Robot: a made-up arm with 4 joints.
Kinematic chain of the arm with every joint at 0, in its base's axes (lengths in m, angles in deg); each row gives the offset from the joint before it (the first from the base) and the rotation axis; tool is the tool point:
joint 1: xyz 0 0 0.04 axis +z
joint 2: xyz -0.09 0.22 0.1 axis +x
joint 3: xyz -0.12 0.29 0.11 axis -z
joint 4: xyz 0 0.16 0.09 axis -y
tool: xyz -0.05 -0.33 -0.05
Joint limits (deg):
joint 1: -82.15..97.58
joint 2: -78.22..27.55
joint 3: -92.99..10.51
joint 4: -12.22..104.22
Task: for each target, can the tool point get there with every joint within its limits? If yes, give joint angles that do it. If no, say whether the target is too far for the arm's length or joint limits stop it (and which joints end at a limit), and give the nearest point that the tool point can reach.
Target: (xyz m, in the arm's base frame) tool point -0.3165 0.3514 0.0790
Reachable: yes | joints 35.66 -48.64 -78.88 3.15
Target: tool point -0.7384 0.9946 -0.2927
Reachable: no: too far | nearest point -0.3488 0.4698 -0.0149 | short by 0.710 m
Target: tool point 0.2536 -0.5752 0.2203
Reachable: no: joint limits stop it (at a limit: joint 1, joint 2, joint 3, joint 4) | nearest point -0.2219 -0.3316 0.3452 | short by 0.549 m
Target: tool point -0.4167 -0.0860 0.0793
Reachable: yes | joints 79.86 -66.62 -27.92 18.73
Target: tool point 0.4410 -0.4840 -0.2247
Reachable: no: joint limits stop it (at a limit: joint 1, joint 2, joint 4) | nearest point 0.4359 0.0914 -0.1333 | short by 0.583 m
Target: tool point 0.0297 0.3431 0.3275
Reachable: yes | joints -19.24 19.18 -33.69 76.45
